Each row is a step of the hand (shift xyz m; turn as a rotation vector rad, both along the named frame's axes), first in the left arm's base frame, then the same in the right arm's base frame.
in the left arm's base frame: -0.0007 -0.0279 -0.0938 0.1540 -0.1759 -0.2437
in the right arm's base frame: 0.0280 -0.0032 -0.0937 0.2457 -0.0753 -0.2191
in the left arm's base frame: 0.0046 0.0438 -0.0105 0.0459 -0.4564 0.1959
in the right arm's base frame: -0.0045 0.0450 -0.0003 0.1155 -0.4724 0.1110
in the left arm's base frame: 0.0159 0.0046 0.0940 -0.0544 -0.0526 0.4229
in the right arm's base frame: -0.0078 -0.0160 0.0938 -0.1345 -0.1663 0.3726
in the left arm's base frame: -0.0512 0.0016 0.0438 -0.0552 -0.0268 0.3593
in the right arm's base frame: -0.0585 -0.0196 0.0271 -0.1273 -0.1261 0.3174
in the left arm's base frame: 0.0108 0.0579 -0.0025 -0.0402 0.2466 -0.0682
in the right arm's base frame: -0.0042 0.0576 0.0116 -0.0855 0.2428 -0.0289
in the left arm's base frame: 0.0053 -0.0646 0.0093 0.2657 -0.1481 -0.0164
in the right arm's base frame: 0.0195 -0.0625 -0.0020 0.2913 -0.0835 0.0314
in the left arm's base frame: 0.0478 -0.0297 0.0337 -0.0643 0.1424 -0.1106
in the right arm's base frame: 0.0448 -0.0271 0.0396 -0.0716 0.1498 -0.0952
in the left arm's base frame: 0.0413 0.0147 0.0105 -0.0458 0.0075 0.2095
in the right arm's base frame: 0.0326 0.0195 0.0243 -0.0930 -0.0543 0.1856
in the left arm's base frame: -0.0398 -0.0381 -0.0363 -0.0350 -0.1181 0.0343
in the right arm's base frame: -0.0192 -0.0349 -0.0526 -0.0104 -0.1274 0.0001
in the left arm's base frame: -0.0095 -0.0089 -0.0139 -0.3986 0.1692 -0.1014
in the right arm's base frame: -0.0034 -0.0068 -0.0174 -0.3944 0.1066 -0.1757
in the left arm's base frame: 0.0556 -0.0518 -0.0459 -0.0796 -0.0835 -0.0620
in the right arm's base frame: 0.0760 -0.0266 -0.0373 -0.0390 -0.0795 -0.0965
